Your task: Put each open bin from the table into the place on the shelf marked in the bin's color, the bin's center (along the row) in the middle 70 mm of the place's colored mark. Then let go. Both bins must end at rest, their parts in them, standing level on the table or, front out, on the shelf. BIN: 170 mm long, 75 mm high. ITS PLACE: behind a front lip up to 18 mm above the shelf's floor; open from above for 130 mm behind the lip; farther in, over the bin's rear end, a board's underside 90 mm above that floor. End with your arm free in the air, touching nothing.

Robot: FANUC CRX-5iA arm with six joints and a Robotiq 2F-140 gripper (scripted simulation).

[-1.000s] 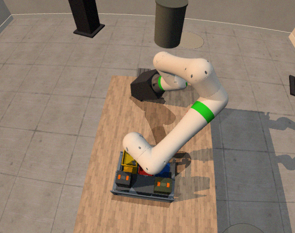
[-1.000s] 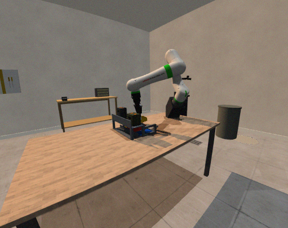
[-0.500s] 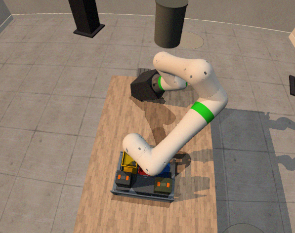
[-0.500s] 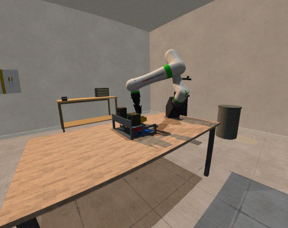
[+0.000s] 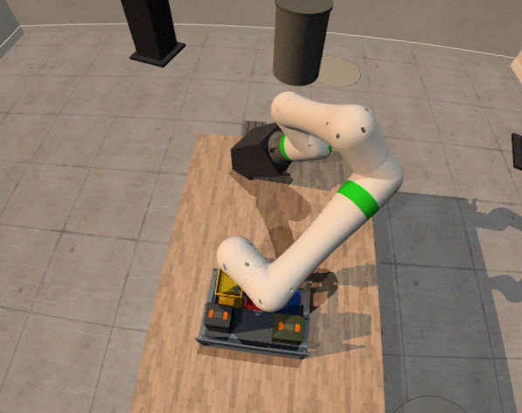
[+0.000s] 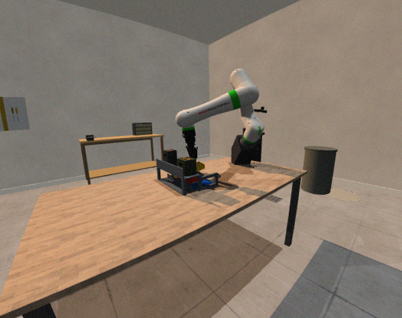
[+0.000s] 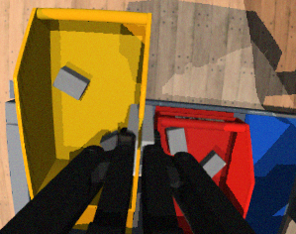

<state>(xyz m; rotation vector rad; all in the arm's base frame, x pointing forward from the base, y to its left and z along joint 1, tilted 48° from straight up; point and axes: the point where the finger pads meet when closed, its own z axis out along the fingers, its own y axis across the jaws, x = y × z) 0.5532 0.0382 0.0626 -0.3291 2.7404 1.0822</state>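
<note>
Now: the yellow bin 50 mm to the right of my hand and 40 mm below it. Round my hand: red bin 60 mm ahead, 90 mm to the left, 70 mm below; red mark 60 mm ahead, 90 mm to the left, 100 mm below; yellow mark 100 mm ahead, 20 mm to the right, 100 mm below.
</note>
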